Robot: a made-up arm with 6 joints. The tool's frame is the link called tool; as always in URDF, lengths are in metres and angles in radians. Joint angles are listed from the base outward. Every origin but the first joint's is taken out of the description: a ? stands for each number. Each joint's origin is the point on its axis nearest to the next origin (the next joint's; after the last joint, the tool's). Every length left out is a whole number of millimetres.
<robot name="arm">
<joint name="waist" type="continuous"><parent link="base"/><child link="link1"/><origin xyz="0.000 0.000 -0.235"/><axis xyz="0 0 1"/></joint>
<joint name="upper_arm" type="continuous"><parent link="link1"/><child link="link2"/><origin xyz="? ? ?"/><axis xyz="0 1 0"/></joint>
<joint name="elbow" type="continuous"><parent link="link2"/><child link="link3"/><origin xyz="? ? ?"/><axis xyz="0 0 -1"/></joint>
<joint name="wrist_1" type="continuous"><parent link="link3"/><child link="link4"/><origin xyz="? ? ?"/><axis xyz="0 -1 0"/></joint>
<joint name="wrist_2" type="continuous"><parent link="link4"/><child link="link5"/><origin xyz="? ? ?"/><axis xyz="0 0 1"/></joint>
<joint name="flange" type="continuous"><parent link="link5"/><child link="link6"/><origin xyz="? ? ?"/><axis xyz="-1 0 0"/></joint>
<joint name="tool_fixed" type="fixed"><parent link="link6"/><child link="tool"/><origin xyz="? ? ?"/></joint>
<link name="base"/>
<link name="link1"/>
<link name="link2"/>
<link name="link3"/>
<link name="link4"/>
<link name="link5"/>
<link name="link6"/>
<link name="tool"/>
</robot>
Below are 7 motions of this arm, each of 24 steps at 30 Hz.
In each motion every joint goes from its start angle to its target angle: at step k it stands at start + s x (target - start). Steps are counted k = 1, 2, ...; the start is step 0. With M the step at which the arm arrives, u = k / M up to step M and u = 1 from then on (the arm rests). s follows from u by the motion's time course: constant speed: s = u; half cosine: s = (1 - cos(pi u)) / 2; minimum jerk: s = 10 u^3 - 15 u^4 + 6 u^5.
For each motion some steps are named. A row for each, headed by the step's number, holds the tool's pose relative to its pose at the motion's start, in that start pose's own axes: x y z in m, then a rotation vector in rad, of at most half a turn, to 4 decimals.
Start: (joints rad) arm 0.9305 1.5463 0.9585 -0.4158 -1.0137 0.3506
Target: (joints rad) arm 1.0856 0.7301 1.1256 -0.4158 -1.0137 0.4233
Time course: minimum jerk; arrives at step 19
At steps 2, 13, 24:
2: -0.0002 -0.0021 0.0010 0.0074 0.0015 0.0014
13: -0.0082 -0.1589 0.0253 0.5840 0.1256 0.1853
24: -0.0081 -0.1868 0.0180 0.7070 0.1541 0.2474

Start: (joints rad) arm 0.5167 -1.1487 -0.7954 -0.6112 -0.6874 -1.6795
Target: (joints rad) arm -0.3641 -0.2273 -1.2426 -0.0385 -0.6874 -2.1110
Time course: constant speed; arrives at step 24
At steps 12, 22, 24:
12: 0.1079 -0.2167 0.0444 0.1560 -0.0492 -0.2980
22: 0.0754 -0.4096 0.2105 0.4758 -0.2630 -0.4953
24: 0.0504 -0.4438 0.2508 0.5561 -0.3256 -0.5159

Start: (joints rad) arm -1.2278 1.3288 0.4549 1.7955 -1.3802 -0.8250
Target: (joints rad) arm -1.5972 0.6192 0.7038 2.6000 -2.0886 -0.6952
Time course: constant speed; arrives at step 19
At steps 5, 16, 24:
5: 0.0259 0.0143 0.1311 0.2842 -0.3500 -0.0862
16: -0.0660 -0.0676 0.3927 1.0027 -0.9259 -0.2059
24: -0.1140 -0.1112 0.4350 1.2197 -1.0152 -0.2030

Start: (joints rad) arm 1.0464 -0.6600 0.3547 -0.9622 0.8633 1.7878
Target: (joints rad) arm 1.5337 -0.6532 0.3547 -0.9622 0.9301 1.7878
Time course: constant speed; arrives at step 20
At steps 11, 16, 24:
11: 0.1178 -0.0062 -0.0086 -0.0086 -0.2991 0.0421
16: 0.1714 -0.0072 -0.0022 -0.0115 -0.4350 0.0617
24: 0.2135 -0.0071 0.0075 -0.0134 -0.5437 0.0775

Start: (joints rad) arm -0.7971 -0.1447 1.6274 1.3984 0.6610 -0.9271
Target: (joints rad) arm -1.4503 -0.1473 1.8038 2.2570 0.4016 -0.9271
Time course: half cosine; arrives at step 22
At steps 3, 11, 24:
3: -0.0020 0.0043 -0.0099 -0.0553 -0.0213 -0.0012
11: -0.0190 0.0140 -0.1129 -0.6078 -0.1849 0.0565
24: -0.0444 -0.0366 -0.2010 -1.1701 -0.2352 0.2704

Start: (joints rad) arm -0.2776 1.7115 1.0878 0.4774 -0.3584 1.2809
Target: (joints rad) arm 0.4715 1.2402 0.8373 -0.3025 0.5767 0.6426
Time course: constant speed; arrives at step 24
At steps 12, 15, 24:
12: -0.0122 -0.0725 0.0677 0.3528 -0.5420 0.2077
15: -0.0261 -0.0973 0.0812 0.4161 -0.6844 0.2903
24: -0.0867 -0.1831 0.1030 0.5061 -1.0864 0.6274

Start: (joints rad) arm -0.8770 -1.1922 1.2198 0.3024 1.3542 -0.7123
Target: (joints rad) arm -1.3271 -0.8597 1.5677 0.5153 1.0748 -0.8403
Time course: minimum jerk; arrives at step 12
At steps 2, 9, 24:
2: 0.0050 0.0077 -0.0032 -0.0171 -0.0023 -0.0279
9: 0.1510 0.1088 -0.1297 -0.5202 -0.1492 -0.6487
24: 0.1693 0.1085 -0.1481 -0.5916 -0.1765 -0.7139

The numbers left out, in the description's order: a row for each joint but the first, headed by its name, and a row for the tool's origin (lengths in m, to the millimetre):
upper_arm: -0.004 -0.019 0.000
elbow: 0.221 0.000 0.022
wrist_1: 0.088 -0.347 0.000
wrist_2: 0.048 0.000 0.179
flange: -0.010 0.088 0.000
tool: 0.000 0.108 -0.052

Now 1 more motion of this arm.
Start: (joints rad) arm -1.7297 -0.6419 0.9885 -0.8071 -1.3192 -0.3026
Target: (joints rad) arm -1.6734 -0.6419 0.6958 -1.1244 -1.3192 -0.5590
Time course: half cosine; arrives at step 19
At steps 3, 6, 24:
3: -0.0060 0.0091 -0.0026 -0.0082 -0.0035 0.0166
6: -0.0234 0.0330 -0.0107 -0.0311 -0.0136 0.0620
24: -0.1161 0.1234 -0.0609 -0.1403 -0.0687 0.2632

